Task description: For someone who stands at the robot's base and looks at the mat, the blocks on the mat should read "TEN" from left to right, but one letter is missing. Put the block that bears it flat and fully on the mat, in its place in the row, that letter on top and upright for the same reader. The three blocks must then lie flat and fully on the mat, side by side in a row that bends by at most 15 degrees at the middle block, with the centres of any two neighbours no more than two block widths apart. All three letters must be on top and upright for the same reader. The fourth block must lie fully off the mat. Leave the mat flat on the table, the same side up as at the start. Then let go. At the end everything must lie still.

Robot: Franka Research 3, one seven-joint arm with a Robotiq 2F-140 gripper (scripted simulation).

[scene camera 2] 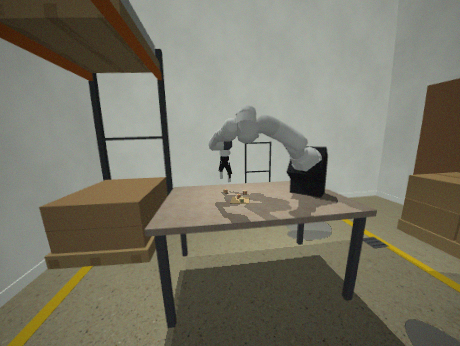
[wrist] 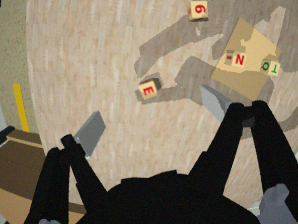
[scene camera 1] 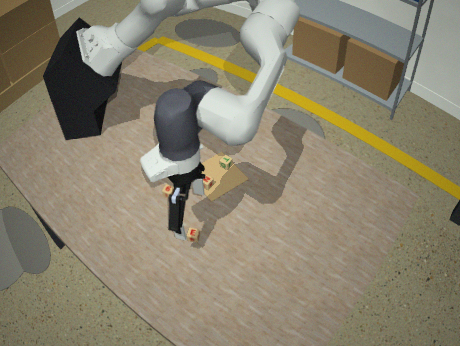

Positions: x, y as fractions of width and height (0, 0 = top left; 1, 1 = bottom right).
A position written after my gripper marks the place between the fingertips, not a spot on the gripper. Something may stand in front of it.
Observation:
I see my gripper (scene camera 1: 0.41, 0.62) and a mat (scene camera 1: 0.49, 0.52).
The mat shows as well in the wrist view (wrist: 0.83, 0.36). My gripper also shows in the wrist view (wrist: 0.51, 0.48).

